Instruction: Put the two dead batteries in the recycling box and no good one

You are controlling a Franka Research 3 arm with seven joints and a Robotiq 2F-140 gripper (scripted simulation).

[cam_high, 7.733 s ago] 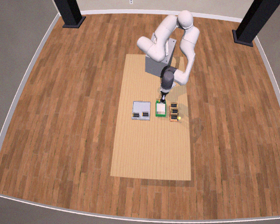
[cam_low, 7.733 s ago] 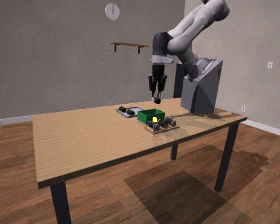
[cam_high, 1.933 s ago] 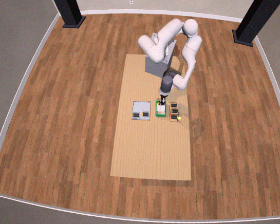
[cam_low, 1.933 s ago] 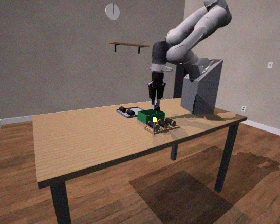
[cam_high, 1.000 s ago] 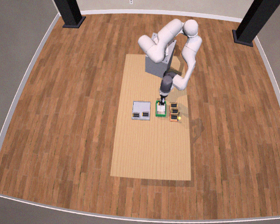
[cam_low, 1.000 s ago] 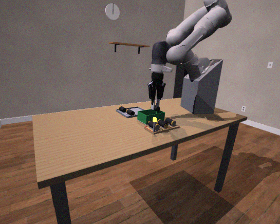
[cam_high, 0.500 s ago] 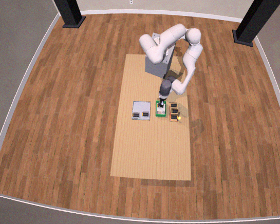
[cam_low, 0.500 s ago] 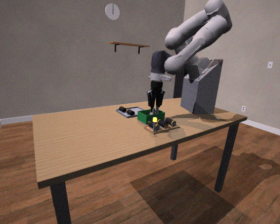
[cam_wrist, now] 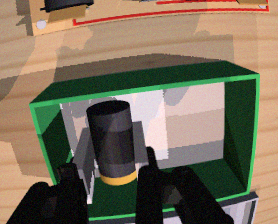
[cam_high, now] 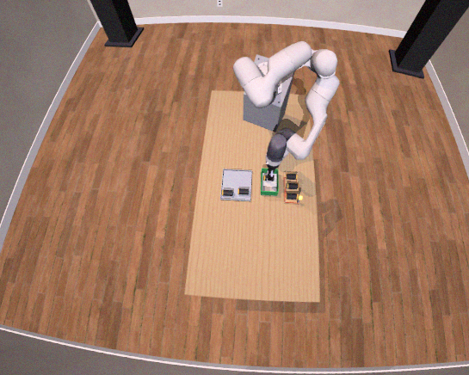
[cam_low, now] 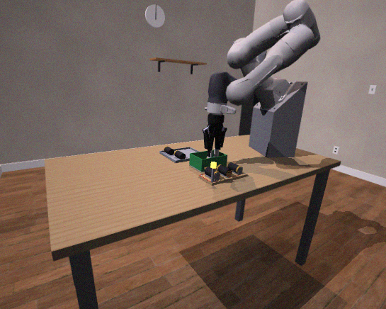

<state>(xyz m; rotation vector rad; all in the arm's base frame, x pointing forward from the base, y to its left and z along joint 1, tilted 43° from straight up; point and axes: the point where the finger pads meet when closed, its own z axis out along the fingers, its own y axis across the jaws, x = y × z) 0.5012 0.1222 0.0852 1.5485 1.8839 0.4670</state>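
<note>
Right now my hand is 30 mm short of the green recycling box, 30 mm above it and 10 mm to the right of it. From my hand the other things lie so: grey tray 180 mm to the right, 80 mm ahead, 40 mm below.
</note>
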